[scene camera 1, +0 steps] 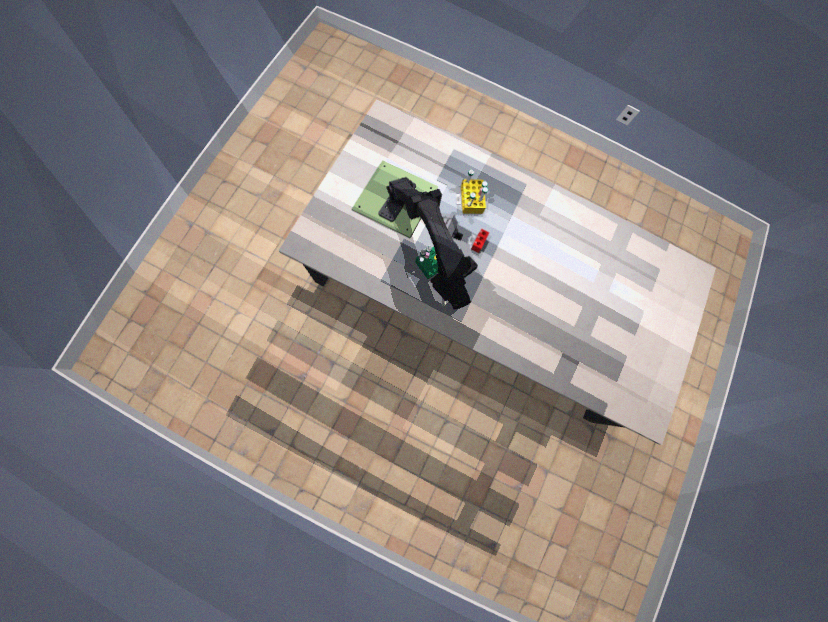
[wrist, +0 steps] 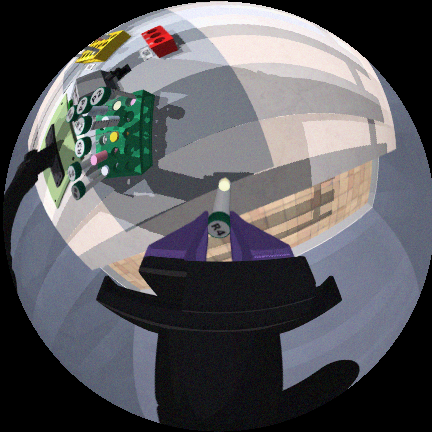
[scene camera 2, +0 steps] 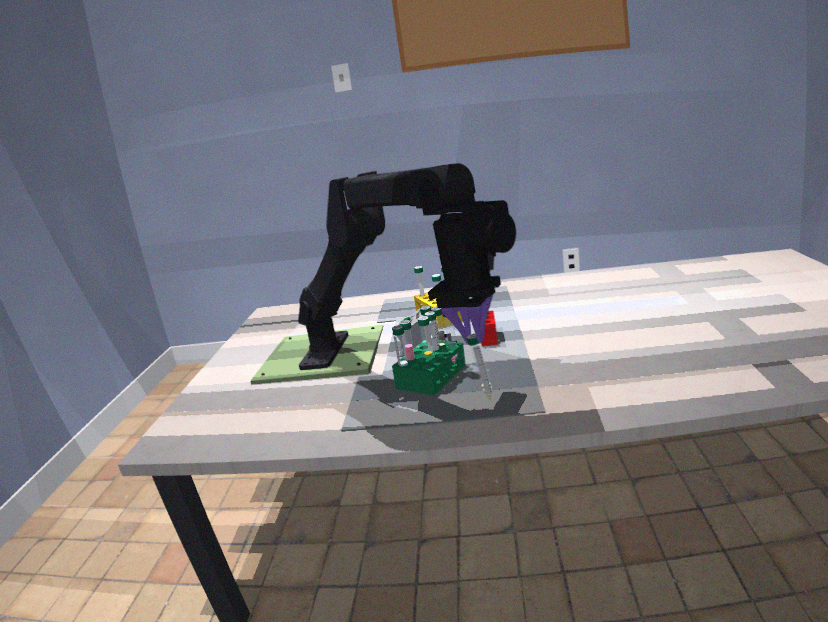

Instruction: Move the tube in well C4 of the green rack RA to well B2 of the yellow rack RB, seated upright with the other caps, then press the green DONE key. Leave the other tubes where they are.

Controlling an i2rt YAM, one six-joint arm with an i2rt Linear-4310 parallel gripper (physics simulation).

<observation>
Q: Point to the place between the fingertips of the gripper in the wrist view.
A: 218, 216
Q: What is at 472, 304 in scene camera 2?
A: The gripper.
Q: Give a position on a grey DONE button box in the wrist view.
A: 84, 85
</observation>
